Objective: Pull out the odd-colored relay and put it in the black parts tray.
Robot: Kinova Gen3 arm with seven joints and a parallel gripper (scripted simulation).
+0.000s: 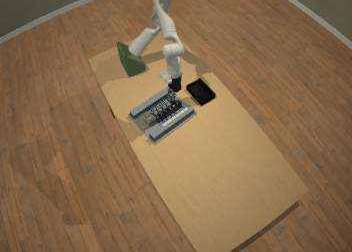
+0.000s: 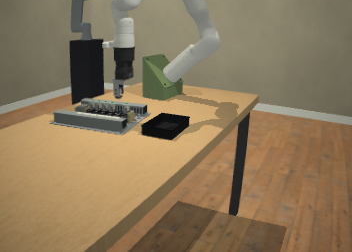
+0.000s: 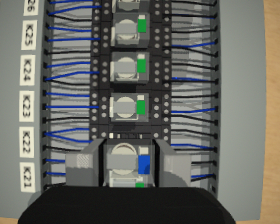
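Now: the black parts tray 20 cm to the left of my hand, 10 cm below it and 2 cm ahead of it. Round my hand: grey relay panel (10 cm below, 8 cm to the right).
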